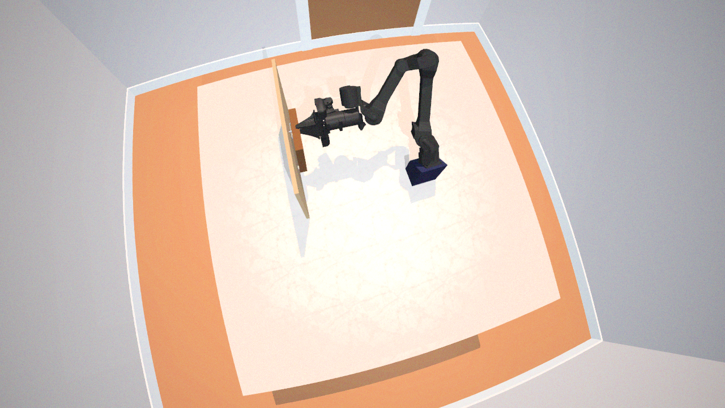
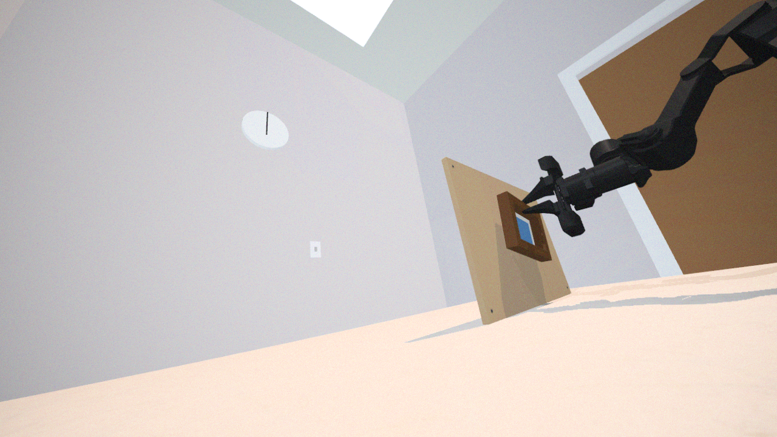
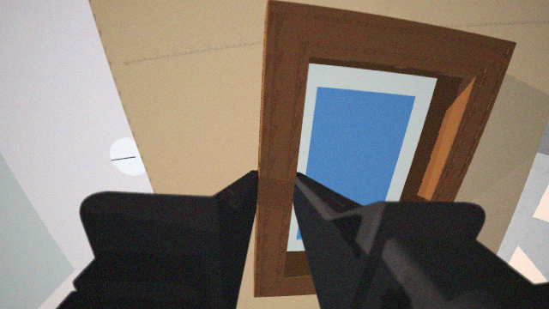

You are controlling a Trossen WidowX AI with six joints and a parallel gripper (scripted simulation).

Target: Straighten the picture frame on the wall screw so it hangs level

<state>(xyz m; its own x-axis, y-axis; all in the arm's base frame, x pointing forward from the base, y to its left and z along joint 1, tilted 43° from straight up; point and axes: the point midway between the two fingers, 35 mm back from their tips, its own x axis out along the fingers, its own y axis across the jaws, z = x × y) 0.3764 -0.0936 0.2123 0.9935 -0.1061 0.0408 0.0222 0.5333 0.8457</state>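
Now: the brown wooden picture frame 10 mm ahead of my gripper tip, 10 mm to the left of it and 50 mm below it. The rest, counted from my gripper tip: tan wall board: 20 mm ahead, 70 mm below.
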